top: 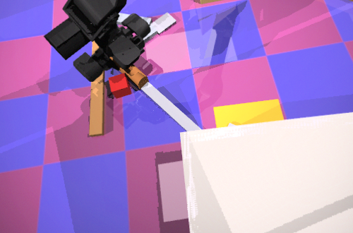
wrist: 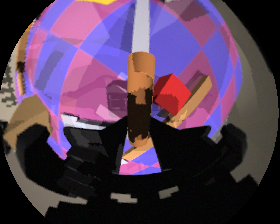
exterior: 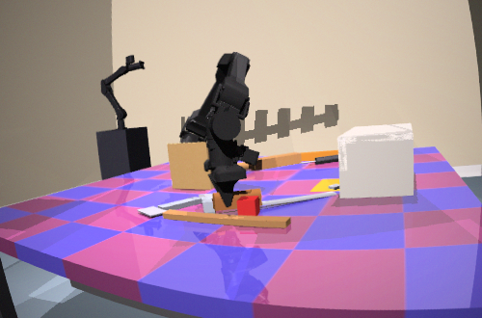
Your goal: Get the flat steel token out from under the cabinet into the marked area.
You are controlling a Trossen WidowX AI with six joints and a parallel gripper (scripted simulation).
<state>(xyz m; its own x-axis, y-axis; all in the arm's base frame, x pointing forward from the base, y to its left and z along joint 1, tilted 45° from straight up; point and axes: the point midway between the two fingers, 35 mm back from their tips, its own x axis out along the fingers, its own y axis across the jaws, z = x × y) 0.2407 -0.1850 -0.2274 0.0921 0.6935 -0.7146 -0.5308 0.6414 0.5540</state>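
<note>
The red cube lies 60 mm ahead of my gripper tip and 20 mm to the right of it. Round my gripper tip: grey t-shaped tool: 170 mm behind, 10 mm below; then long wooden slat: 10 mm ahead, 70 mm to the right, 10 mm below; then grey paddle-ended bar: 80 mm behind, 80 mm to the left, 10 mm below.
</note>
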